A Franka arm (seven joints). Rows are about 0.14 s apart.
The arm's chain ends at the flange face. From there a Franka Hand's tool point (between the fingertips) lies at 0.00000 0.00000 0.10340 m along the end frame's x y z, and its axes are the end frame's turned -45 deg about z.
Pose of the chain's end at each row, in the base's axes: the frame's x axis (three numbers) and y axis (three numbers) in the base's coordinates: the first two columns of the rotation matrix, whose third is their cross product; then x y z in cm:
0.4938, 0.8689, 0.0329, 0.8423, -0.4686, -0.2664, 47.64, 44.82, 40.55
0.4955, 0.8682, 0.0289, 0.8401, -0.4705, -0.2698, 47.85, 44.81, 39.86
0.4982, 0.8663, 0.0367, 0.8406, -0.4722, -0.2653, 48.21, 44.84, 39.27
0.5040, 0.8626, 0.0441, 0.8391, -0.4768, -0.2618, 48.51, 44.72, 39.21
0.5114, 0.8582, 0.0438, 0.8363, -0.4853, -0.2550, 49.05, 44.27, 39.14
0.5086, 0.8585, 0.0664, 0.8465, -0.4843, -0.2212, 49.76, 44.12, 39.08
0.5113, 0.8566, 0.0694, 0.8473, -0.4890, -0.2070, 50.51, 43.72, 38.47
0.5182, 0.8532, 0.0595, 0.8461, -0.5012, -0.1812, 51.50, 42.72, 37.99
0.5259, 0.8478, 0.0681, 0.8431, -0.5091, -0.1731, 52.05, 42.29, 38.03
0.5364, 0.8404, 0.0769, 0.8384, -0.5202, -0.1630, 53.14, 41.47, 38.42
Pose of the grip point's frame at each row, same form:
-0.2464, 0.9458, 0.2116, 0.9448, 0.2831, -0.1651, 45.41, 46.47, 30.59
-0.2437, 0.9466, 0.2112, 0.9444, 0.2812, -0.1703, 45.57, 46.44, 29.91
-0.2421, 0.9465, 0.2135, 0.9467, 0.2787, -0.1616, 46.01, 46.53, 29.31
-0.2370, 0.9471, 0.2163, 0.9497, 0.2728, -0.1539, 46.39, 46.47, 29.24
-0.2297, 0.9500, 0.2113, 0.9530, 0.2637, -0.1493, 47.01, 46.00, 29.15
-0.2389, 0.9495, 0.2034, 0.9582, 0.2646, -0.1095, 48.13, 45.86, 29.02
-0.2376, 0.9515, 0.1954, 0.9607, 0.2599, -0.0973, 49.03, 45.42, 28.38
-0.2319, 0.9577, 0.1702, 0.9647, 0.2489, -0.0861, 50.21, 44.21, 27.84
-0.2243, 0.9595, 0.1706, 0.9680, 0.2395, -0.0742, 50.89, 43.82, 27.87
-0.2135, 0.9621, 0.1696, 0.9721, 0.2264, -0.0609, 52.14, 43.04, 28.25

